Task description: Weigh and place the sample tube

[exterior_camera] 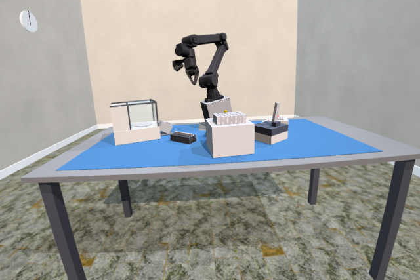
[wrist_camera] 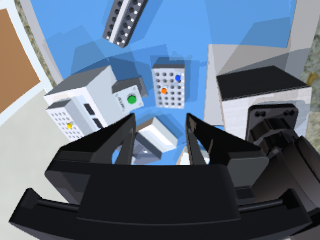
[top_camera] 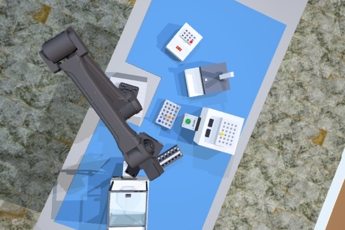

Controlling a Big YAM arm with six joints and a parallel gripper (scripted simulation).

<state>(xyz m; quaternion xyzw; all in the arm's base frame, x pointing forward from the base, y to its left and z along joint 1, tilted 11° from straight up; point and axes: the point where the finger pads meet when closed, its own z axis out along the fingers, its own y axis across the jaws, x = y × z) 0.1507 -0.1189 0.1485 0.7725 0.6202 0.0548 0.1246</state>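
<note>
The balance door is 20 mm behind my hand, 280 mm to the right of it and 90 mm below it. The rest, counted from my hand: tube rack RK 60 mm ahead, 120 mm to the left, 280 mm below; white key 50 mm behind, 170 mm to the right, 230 mm below; black magnet block 130 mm ahead, 90 mm to the right, 280 mm below.
</note>
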